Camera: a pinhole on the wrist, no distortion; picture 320 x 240 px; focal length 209.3 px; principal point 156.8 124.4 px. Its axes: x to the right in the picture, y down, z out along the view. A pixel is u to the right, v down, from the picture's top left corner.
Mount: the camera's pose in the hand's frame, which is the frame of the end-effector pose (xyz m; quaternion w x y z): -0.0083 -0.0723 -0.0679 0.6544 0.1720 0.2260 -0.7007
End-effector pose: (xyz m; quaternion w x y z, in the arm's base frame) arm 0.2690 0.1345 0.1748 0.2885 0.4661 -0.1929 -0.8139
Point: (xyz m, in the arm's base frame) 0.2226 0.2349 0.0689
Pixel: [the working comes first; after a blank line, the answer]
In the camera's frame: 0.0312 0.0277 0.0955

225.2 185.2
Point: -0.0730 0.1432 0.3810
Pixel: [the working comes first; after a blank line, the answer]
In the camera's frame: -0.3241 -0.0407 0.3450

outside the picture
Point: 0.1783 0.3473 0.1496
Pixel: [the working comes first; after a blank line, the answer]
In the camera's frame: 0.0385 -0.0848 0.1871

199.9 29.5
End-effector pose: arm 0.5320 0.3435 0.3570 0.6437 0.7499 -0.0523 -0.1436
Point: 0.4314 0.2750 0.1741
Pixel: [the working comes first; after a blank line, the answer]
In the camera's frame: -0.0066 -0.0549 0.2107

150.3 69.9
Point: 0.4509 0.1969 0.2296
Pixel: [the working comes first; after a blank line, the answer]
In the camera's frame: -0.1005 -0.0326 0.2263

63.8 94.3
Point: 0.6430 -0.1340 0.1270
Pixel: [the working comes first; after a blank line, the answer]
In the camera's frame: -0.2502 0.2274 0.4850

48.8 222.5
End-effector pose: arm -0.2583 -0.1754 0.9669 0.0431 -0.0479 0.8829 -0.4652
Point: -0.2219 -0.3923 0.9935
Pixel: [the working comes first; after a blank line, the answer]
In the camera's frame: -0.0643 -0.0201 0.2364

99.9 106.6
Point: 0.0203 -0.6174 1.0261
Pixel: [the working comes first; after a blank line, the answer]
In the camera's frame: -0.0130 -0.2432 0.4771

151.1 17.7
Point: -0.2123 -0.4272 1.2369
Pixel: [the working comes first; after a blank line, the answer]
In the camera's frame: 0.1800 -0.0139 0.2653

298.8 113.5
